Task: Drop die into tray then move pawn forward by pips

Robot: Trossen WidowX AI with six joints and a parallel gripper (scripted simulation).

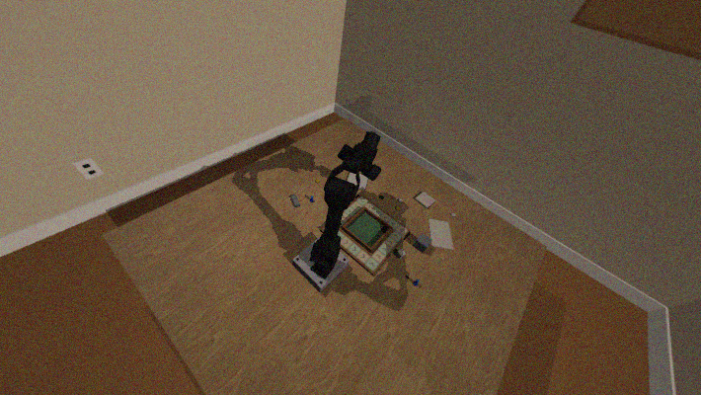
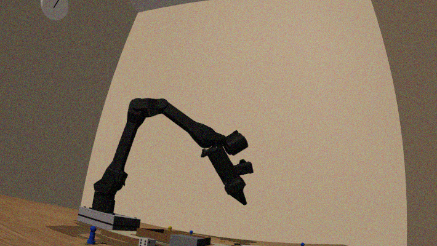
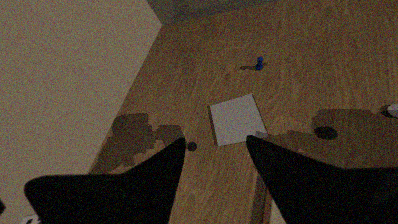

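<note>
Right now the white die is 360 mm to the right of my gripper tip, 190 mm behind it and 150 mm below it. The rest, counted from my gripper tip: green dice tray: 180 mm to the right, 170 mm behind, 150 mm below; then yellow pawn: 220 mm behind, 130 mm below, 60 mm to the right; then white sheet: 470 mm to the right, 160 mm below, 20 mm ahead.
</note>
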